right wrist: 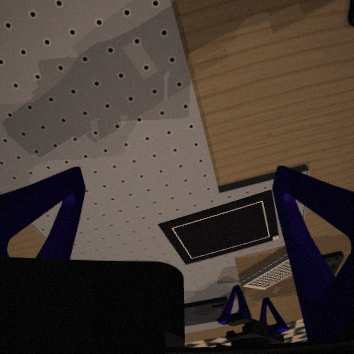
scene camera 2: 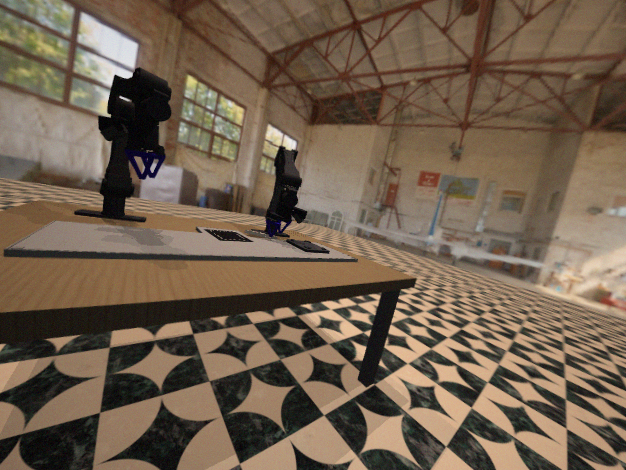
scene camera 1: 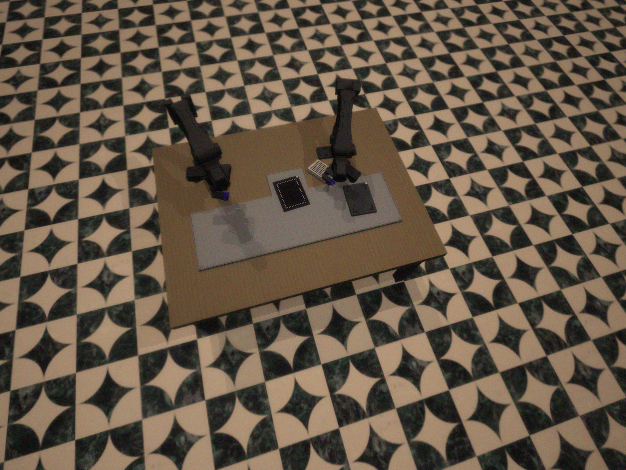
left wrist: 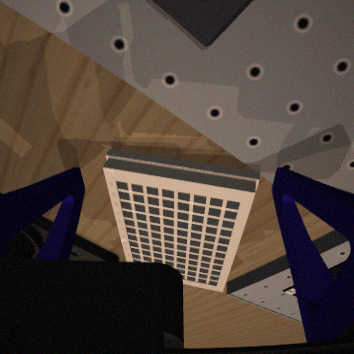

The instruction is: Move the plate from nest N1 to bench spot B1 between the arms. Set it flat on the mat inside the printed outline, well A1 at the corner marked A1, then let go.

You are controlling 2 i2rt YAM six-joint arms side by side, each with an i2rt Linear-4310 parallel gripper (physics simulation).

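Places are measured from the left arm's base along level axes (x right, y ahead, z up), in millimetres.
Pixels of known places: left gripper, between the fingertips: (right wrist: 251,291) (scene camera 2: 275,235) (left wrist: 177,177); right gripper, between the fingertips: (right wrist: 178,176) (scene camera 2: 147,178) (scene camera 1: 227,189); right arm's base, origin of its link: (scene camera 2: 113,217).
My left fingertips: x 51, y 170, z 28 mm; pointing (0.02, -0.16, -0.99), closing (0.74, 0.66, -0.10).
Note:
Ahead of a thing's pixels: the offset from my left fingertips to its top centre. Level surfaces: height alone.
The white well plate @(dx +45, dy -53, dz -1 mm) (scene camera 1: 318,167) (left wrist: 175,225) (right wrist: 270,276) lies on the wooden table, off the grey perforated panel, between the black mat and the left arm's base; its wells show. My left gripper (scene camera 1: 327,178) (scene camera 2: 276,228) (left wrist: 177,177) is open over the plate, a finger out to either side in the left wrist view, not gripping it. The black mat with the printed outline @(dz -13 mm) (scene camera 1: 291,193) (scene camera 2: 228,235) (right wrist: 220,232) has no plate on it. The dark nest @(dx -96, dy +131, dz +3 mm) (scene camera 1: 359,198) (scene camera 2: 307,246) (left wrist: 202,22) holds no plate. My right gripper (scene camera 1: 220,194) (scene camera 2: 145,166) (right wrist: 178,176) is open and empty, high above the table. Corner letters are too small to read.
The grey perforated panel @(dz -15 mm) (scene camera 1: 303,227) (scene camera 2: 192,248) (left wrist: 270,50) (right wrist: 125,160) carries the nest and the mat. The wooden table @(dz -28 mm) (scene camera 1: 303,275) (scene camera 2: 151,288) surrounds it. The left arm's dark base (scene camera 1: 324,152) stands close behind the plate.

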